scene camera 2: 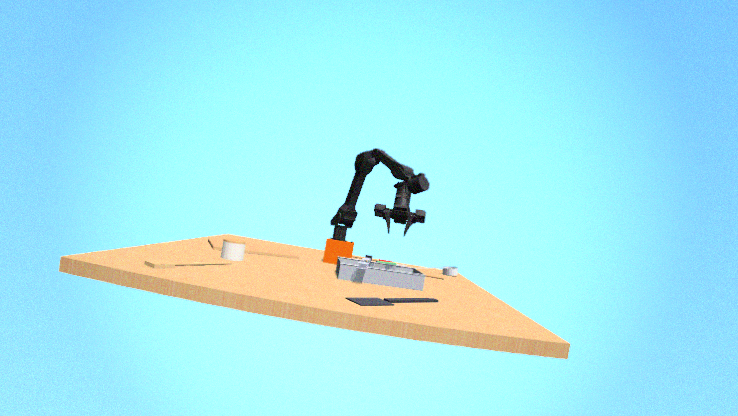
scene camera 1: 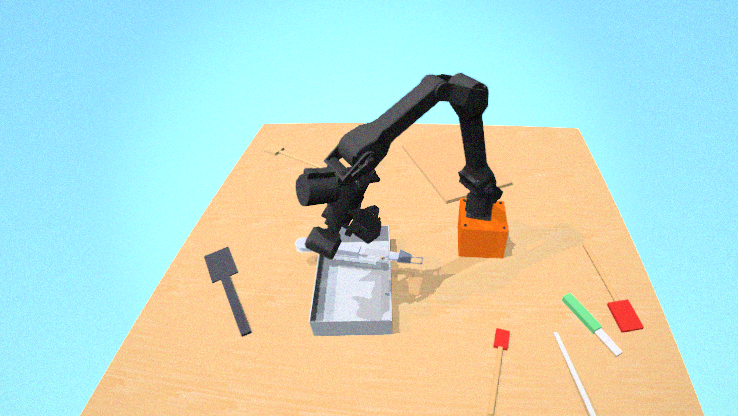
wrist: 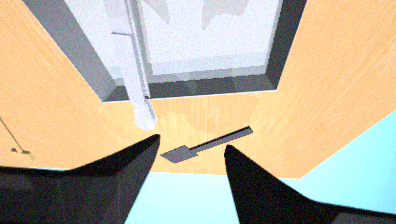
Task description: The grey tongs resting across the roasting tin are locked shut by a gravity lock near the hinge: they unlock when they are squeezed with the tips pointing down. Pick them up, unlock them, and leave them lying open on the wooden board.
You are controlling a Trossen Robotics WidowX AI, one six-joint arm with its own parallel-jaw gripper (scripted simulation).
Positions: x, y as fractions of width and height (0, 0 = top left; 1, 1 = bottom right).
Scene:
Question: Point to a black spatula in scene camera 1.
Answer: At 0.30, 0.64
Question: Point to a grey roasting tin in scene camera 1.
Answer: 0.48, 0.71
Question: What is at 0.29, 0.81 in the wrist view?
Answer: The gripper.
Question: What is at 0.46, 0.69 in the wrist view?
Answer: A black spatula.

